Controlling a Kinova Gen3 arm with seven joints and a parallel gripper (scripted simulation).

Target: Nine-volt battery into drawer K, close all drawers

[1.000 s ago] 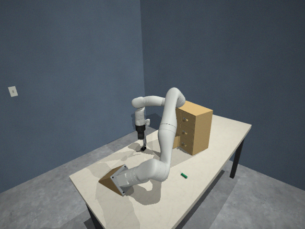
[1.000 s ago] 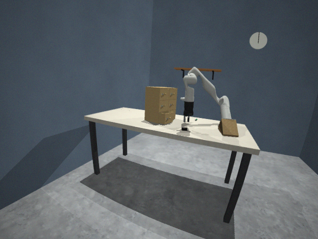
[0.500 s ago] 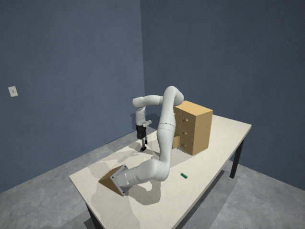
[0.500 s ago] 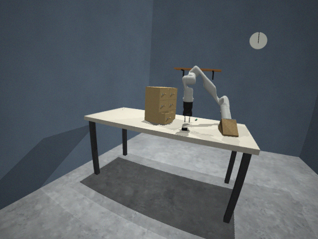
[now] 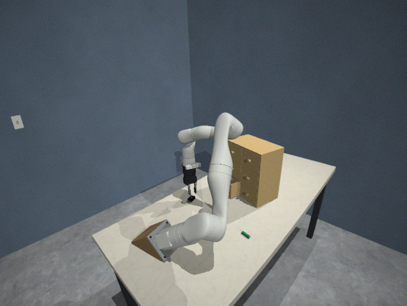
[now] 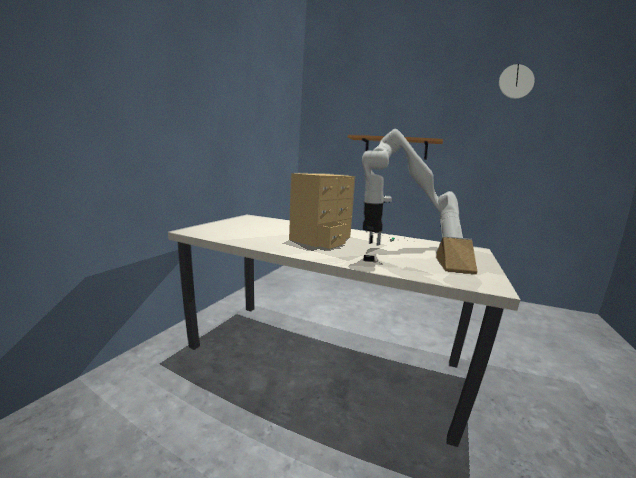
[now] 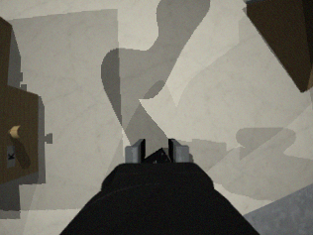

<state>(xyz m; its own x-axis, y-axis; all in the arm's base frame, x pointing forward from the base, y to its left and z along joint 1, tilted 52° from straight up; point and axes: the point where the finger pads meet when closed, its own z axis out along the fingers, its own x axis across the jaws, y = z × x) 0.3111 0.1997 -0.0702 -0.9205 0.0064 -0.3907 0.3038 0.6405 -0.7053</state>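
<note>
My hand is 3 cm to the right of the nine-volt battery and 7 cm above it. The rest, counted from my hand: green cylinder 1 cm behind, 39 cm to the right, 8 cm below.
</note>
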